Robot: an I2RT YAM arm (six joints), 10 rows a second.
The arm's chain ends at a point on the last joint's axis. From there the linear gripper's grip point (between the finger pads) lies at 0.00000 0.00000 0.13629 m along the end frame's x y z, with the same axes.
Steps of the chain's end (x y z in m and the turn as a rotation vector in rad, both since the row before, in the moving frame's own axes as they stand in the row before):
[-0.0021 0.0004 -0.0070 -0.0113 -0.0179 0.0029]
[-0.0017 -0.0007 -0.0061 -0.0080 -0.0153 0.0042]
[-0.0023 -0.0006 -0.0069 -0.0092 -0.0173 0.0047]
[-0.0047 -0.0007 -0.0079 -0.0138 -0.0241 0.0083]
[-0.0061 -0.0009 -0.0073 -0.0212 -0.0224 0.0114]
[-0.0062 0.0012 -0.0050 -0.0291 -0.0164 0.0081]
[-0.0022 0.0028 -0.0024 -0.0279 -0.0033 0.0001]
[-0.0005 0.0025 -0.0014 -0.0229 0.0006 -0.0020]
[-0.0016 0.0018 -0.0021 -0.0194 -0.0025 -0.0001]
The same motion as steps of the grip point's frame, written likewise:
[-0.0045 0.0019 -0.0070 -0.0113 -0.0179 0.0029]
[-0.0038 0.0004 -0.0061 -0.0080 -0.0153 0.0042]
[-0.0047 0.0006 -0.0069 -0.0092 -0.0173 0.0047]
[-0.0080 0.0012 -0.0080 -0.0138 -0.0241 0.0083]
[-0.0092 0.0020 -0.0074 -0.0212 -0.0224 0.0114]
[-0.0085 0.0052 -0.0051 -0.0291 -0.0164 0.0081]
[-0.0026 0.0066 -0.0025 -0.0279 -0.0033 0.0001]
[-0.0004 0.0056 -0.0014 -0.0229 0.0006 -0.0020]
[-0.0019 0.0044 -0.0021 -0.0194 -0.0025 -0.0001]

